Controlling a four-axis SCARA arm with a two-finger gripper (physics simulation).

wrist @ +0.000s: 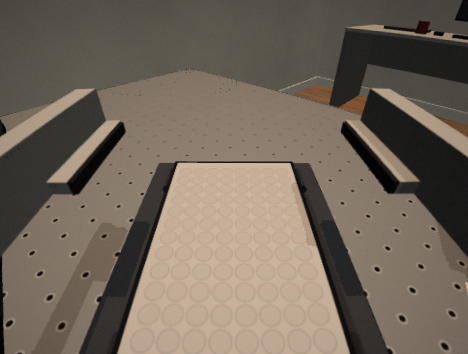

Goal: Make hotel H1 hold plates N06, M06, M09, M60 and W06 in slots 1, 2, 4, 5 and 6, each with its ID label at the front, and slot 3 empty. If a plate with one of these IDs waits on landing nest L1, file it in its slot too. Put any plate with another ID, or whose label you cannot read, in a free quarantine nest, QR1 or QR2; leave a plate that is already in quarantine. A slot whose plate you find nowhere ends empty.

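Note:
A pale plate (232,250) with rows of faint round wells lies flat in the lower middle of the wrist view. It sits inside a dark frame-like nest (343,257), whose rails run along both long sides. No ID label of the plate shows, and no sign names the nest. My gripper (233,108) is open, with its black-padded fingers wide apart to the left and right of the plate. The fingers do not touch the plate. Hotel H1 does not show in this view.
The grey perforated table top (230,127) extends around the nest and beyond it to a far corner. A dark shadow (87,270) falls on it at the left. A desk (400,50) with small items stands on the wooden floor at the back right, near the grey wall (150,35).

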